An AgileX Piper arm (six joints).
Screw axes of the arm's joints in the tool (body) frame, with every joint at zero. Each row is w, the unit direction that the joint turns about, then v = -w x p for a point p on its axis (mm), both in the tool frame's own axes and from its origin. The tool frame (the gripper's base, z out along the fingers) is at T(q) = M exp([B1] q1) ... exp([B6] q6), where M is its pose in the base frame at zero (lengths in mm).
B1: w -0.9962 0 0.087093 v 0 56.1 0
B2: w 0 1 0 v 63.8 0 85
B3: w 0 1 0 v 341.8 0 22
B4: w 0 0 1 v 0 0 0
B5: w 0 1 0 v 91 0 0
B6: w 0 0 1 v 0 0 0
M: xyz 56.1 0 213.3 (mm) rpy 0 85.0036 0 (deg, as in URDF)
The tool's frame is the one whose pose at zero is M.
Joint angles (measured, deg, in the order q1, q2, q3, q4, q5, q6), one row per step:
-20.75, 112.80, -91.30, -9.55, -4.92, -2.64
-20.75, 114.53, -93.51, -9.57, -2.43, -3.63
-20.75, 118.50, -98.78, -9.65, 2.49, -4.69
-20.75, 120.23, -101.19, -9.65, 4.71, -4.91
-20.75, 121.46, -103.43, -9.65, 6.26, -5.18
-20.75, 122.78, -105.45, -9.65, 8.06, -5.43
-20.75, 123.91, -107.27, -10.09, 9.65, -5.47
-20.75, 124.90, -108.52, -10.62, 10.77, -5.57
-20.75, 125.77, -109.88, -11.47, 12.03, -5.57
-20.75, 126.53, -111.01, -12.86, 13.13, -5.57
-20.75, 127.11, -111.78, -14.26, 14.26, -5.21
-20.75, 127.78, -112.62, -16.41, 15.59, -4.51
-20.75, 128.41, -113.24, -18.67, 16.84, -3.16
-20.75, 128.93, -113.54, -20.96, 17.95, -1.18
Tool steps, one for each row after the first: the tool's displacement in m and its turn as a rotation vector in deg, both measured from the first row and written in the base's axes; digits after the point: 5 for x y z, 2 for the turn. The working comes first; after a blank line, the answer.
Tool pose at each row, in the base's axes (x y z in m, rotation vector in deg; the steps are taken from these numbers as rounded here):
0.45004, -0.16912, 0.29996, 7.10, 102.41, -22.99
0.45642, -0.17224, 0.29448, 6.61, 104.53, -23.69
0.47077, -0.17907, 0.28354, 6.36, 108.27, -24.48
0.47674, -0.18196, 0.27901, 6.51, 109.82, -24.64
0.48143, -0.18417, 0.27880, 6.48, 110.39, -24.93
0.48581, -0.18634, 0.27604, 6.53, 111.52, -25.12
0.48945, -0.18830, 0.27407, 6.37, 112.46, -25.54
0.49236, -0.18989, 0.27068, 6.02, 113.39, -26.01
0.49488, -0.19153, 0.26882, 5.52, 114.24, -26.75
0.49688, -0.19317, 0.26689, 4.57, 115.11, -27.94
0.49800, -0.19458, 0.26450, 4.01, 116.12, -28.91
0.49909, -0.19648, 0.26151, 3.25, 117.35, -30.35
0.49981, -0.19839, 0.25781, 3.09, 118.58, -31.51
0.50000, -0.20016, 0.25356, 3.57, 119.76, -32.34

0.00638, -0.00312, -0.00548, -0.33, 2.23, -0.17
0.02073, -0.00995, -0.01642, -0.30, 6.02, -0.65
0.02670, -0.01284, -0.02095, -0.05, 7.54, -0.93
0.03139, -0.01505, -0.02116, -0.15, 8.14, -1.10
0.03577, -0.01722, -0.02392, -0.04, 9.26, -1.30
0.03941, -0.01918, -0.02589, -0.22, 10.26, -1.48
0.04232, -0.02077, -0.02928, -0.53, 11.28, -1.56
0.04484, -0.02241, -0.03114, -1.11, 12.28, -1.68
0.04684, -0.02405, -0.03307, -2.19, 13.43, -1.75
0.04796, -0.02546, -0.03546, -2.90, 14.64, -1.97
0.04905, -0.02736, -0.03845, -3.95, 16.17, -2.32
0.04977, -0.02927, -0.04215, -4.52, 17.58, -2.91
0.04996, -0.03104, -0.04640, -4.57, 18.80, -3.73

